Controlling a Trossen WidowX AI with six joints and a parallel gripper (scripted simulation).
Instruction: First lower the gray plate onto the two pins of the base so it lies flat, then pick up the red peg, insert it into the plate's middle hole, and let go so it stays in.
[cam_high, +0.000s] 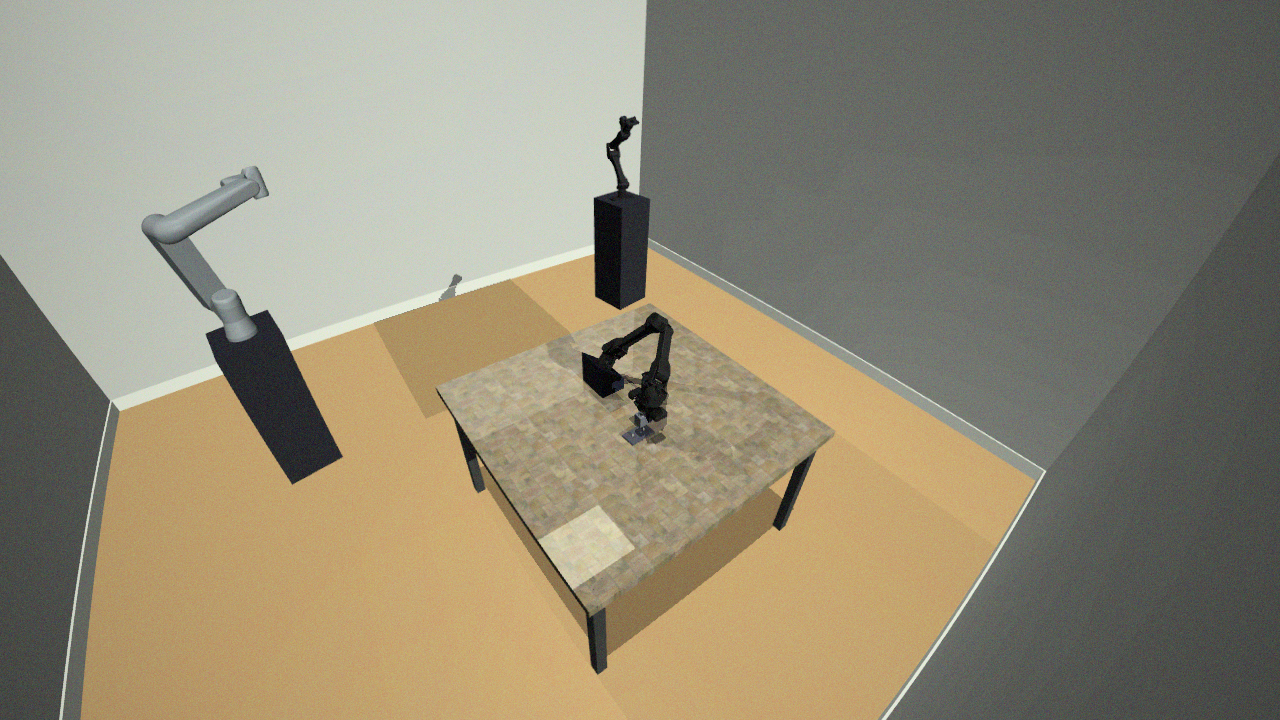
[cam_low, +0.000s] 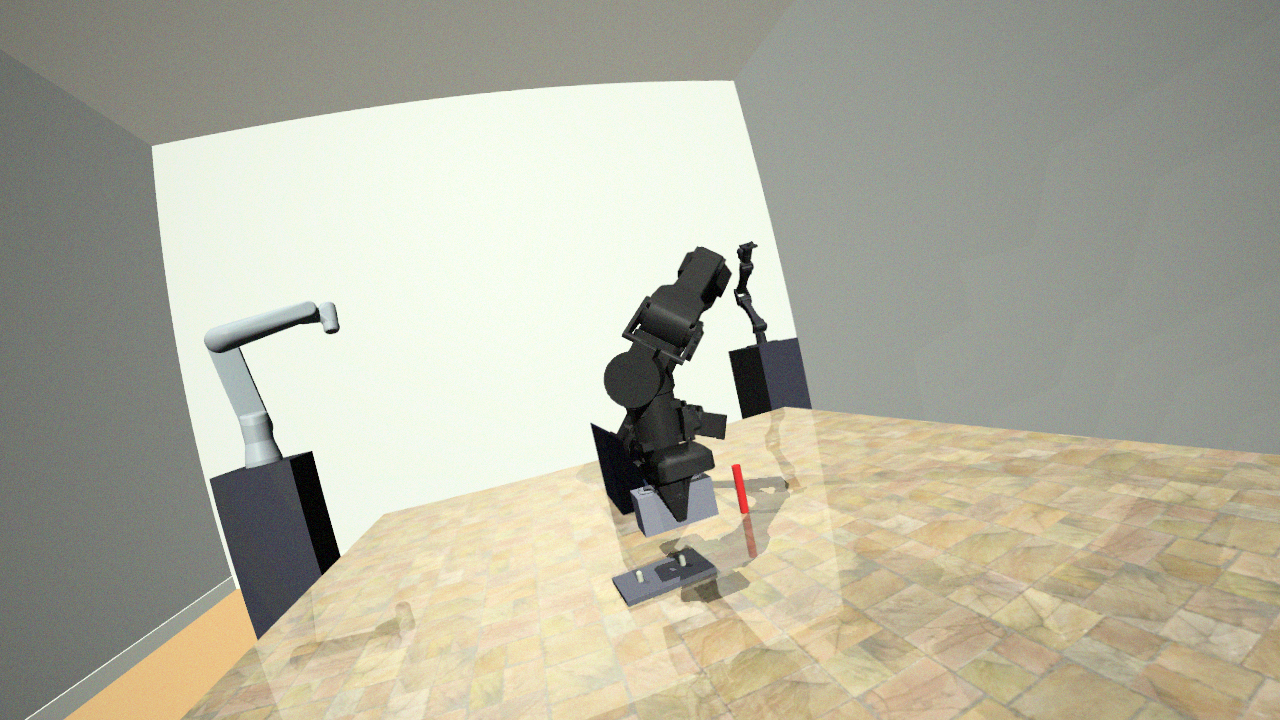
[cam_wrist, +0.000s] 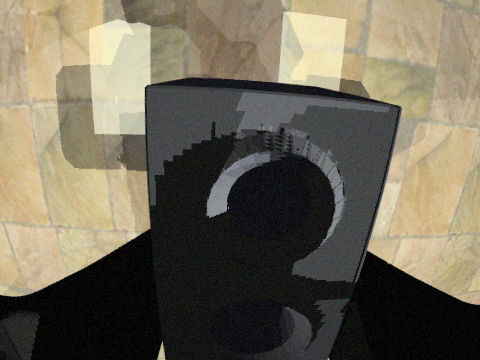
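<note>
Right now my gripper tip is 7 cm above the base, 3 cm to the left of it and 2 cm past it. The rest, counted from my gripper tip: red peg: 16 cm to the left, 10 cm behind, 4 cm below; gray plate: 3 cm above.
</note>
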